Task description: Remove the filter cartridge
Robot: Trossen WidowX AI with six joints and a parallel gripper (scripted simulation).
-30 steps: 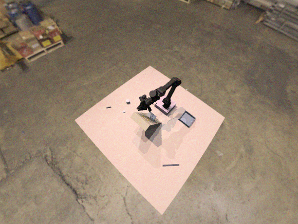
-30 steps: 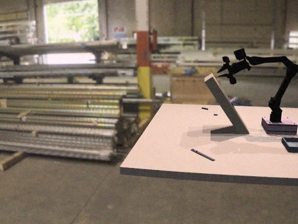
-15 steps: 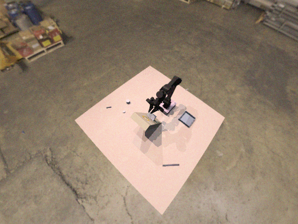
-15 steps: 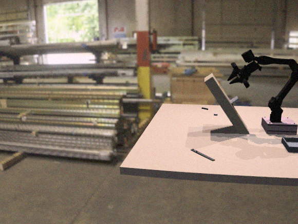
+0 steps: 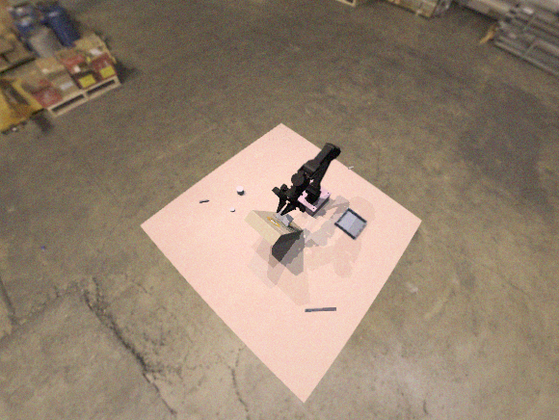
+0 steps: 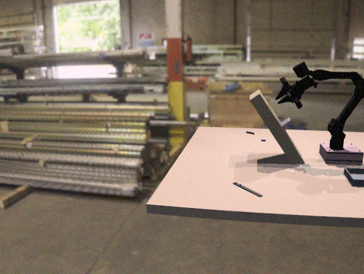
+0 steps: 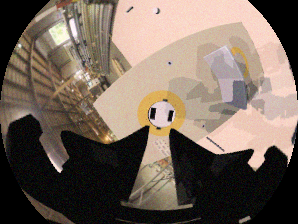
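Right now my gripper tip is 5 cm short of the round grey filter cartridge and 4 cm above it. The rest, counted from my gripper tip: short dark piece: 16 cm ahead, 49 cm to the right, 30 cm below; blue-grey tray: 42 cm behind, 26 cm to the left, 30 cm below.
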